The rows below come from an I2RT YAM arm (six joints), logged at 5 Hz.
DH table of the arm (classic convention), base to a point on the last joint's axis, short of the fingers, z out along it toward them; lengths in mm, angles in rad. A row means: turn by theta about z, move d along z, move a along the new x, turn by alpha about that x. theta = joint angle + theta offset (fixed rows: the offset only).
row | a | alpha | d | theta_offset
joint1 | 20 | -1.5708 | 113.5 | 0
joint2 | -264 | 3.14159 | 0 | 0
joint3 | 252.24 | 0 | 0 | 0.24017
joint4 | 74 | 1.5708 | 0 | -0.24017
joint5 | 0 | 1.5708 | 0 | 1.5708
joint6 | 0 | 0 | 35.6 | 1.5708
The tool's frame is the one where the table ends.
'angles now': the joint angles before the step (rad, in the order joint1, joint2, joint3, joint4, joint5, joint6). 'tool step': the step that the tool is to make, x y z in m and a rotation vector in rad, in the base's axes. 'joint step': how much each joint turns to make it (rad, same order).
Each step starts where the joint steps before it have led.
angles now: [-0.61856, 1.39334, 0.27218, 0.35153, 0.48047, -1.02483]
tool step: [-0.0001, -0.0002, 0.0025, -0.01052, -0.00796, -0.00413]
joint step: [-0.00022, -0.01278, 0.00013, -0.00024, 0.00556, -0.00017]
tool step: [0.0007, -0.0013, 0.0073, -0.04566, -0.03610, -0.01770]
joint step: [0.00053, -0.02705, -0.00237, 0.03121, 0.02443, 0.00001]
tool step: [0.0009, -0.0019, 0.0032, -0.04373, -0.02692, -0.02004]
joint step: [-0.00084, 0.00147, -0.00586, 0.05670, 0.02750, -0.00414]
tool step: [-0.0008, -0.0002, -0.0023, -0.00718, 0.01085, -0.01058]
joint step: [-0.00078, 0.01280, -0.00525, 0.01563, 0.01516, -0.00432]
